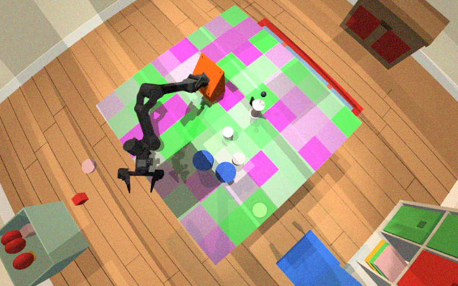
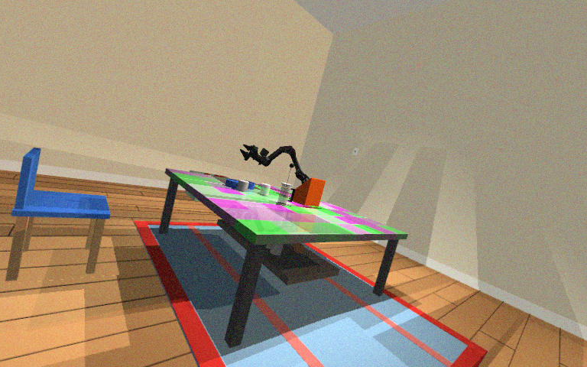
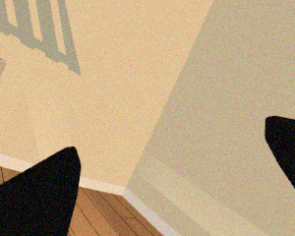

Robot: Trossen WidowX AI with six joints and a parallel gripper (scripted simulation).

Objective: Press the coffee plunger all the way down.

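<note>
My gripper tip is 710 mm to the right of the coffee press, 170 mm above it and 40 mm past it.
</note>
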